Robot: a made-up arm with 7 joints.
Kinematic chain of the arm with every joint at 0, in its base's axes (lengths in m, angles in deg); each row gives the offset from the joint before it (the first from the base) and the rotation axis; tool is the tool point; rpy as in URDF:
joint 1: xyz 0 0.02 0.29 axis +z
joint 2: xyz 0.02 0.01 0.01 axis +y
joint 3: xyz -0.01 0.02 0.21 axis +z
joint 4: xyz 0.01 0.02 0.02 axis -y
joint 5: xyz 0.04 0 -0.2 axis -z
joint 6: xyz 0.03 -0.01 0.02 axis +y
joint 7: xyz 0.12 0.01 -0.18 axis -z
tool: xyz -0.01 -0.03 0 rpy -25.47 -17.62 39.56
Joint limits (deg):
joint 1: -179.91..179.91
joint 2: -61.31..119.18
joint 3: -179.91..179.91
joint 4: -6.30..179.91
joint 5: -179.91..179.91
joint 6: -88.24..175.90
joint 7: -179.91..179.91
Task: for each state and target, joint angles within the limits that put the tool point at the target. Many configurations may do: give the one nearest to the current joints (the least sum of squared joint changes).
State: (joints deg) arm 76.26 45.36 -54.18 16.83 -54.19 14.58 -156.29
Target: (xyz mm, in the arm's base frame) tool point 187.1 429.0 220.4
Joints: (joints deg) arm 83.05 35.41 -45.45 57.15 -43.16 -3.09 -152.11
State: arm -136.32 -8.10 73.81 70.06 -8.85 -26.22 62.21
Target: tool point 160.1 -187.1 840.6
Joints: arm -136.44 -1.93 72.39 108.24 -6.94 -24.78 60.46
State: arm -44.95 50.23 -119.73 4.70 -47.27 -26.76 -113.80
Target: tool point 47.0 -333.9 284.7
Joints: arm -24.12 47.49 -106.44 22.46 -50.00 -42.11 -113.91
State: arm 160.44 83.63 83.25 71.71 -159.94 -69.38 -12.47
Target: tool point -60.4 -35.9 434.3
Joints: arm 158.67 84.66 87.30 65.13 -161.42 -75.81 -13.53
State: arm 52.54 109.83 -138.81 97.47 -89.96 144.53 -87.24
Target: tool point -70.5 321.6 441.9
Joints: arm 79.58 100.03 -151.24 89.81 -76.43 150.06 -89.56
